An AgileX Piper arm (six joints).
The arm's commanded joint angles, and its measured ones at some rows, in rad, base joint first. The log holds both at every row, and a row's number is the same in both.
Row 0, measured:
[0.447 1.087 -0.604 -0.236 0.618 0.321]
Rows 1 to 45, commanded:
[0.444 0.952 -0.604 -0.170 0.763 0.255]
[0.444 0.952 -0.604 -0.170 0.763 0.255]
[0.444 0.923 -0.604 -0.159 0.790 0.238]
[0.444 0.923 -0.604 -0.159 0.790 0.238]
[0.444 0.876 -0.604 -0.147 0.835 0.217]
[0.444 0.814 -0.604 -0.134 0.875 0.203]
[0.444 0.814 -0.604 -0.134 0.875 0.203]
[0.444 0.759 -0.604 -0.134 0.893 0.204]
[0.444 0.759 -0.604 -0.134 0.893 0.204]
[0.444 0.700 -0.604 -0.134 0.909 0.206]
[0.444 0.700 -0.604 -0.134 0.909 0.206]
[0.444 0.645 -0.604 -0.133 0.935 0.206]
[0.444 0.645 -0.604 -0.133 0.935 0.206]
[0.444 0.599 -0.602 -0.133 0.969 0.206]
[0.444 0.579 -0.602 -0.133 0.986 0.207]
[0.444 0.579 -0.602 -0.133 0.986 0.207]
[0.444 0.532 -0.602 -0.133 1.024 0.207]
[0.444 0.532 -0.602 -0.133 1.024 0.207]
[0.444 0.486 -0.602 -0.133 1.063 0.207]
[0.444 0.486 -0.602 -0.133 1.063 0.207]
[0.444 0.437 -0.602 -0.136 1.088 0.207]
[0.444 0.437 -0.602 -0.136 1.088 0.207]
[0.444 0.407 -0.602 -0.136 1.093 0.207]
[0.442 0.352 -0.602 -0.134 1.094 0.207]
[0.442 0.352 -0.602 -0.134 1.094 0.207]
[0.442 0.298 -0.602 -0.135 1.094 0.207]
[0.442 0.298 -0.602 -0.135 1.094 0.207]
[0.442 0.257 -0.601 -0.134 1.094 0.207]
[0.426 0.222 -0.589 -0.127 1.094 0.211]
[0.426 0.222 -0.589 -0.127 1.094 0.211]
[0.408 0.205 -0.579 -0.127 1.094 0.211]
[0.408 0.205 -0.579 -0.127 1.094 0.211]
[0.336 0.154 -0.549 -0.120 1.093 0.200]
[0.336 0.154 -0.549 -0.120 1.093 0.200]
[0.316 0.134 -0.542 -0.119 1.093 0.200]
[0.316 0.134 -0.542 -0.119 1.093 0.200]
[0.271 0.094 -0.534 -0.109 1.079 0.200]
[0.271 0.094 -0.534 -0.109 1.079 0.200]
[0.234 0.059 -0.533 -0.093 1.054 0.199]
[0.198 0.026 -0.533 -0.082 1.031 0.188]
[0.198 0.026 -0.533 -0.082 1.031 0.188]
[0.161 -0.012 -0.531 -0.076 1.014 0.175]
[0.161 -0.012 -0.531 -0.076 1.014 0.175]
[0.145 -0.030 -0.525 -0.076 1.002 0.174]
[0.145 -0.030 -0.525 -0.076 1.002 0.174]
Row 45, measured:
[0.189 0.019 -0.534 -0.087 1.038 0.196]
